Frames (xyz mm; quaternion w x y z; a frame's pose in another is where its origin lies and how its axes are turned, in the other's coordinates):
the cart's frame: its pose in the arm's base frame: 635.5 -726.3 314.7 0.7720 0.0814 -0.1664 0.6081
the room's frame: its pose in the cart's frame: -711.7 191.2 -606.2 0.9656 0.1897 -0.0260 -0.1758
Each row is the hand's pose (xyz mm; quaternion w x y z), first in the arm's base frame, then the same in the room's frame.
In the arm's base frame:
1: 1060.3 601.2 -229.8 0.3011 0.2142 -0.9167 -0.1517
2: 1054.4 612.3 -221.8 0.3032 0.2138 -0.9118 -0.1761
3: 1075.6 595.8 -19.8 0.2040 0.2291 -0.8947 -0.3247
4: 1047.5 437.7 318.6 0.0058 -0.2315 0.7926 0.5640
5: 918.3 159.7 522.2 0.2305 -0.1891 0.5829 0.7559
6: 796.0 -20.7 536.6 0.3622 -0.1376 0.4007 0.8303
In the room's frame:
1: 1788.3 246.4 -503.4 0.2824 -0.3516 -0.8919 -0.0344
2: 1796.5 258.8 -503.2 0.2721 -0.3514 -0.8940 -0.0571
3: 1864.7 315.7 -319.8 0.1213 -0.3112 -0.9323 -0.1385
4: 1844.2 412.7 41.4 0.1730 0.2157 0.9239 0.2645
5: 1630.7 492.4 330.4 0.4746 0.0992 0.7922 0.3707
6: 1431.1 528.9 411.2 0.6432 0.0227 0.6425 0.4159

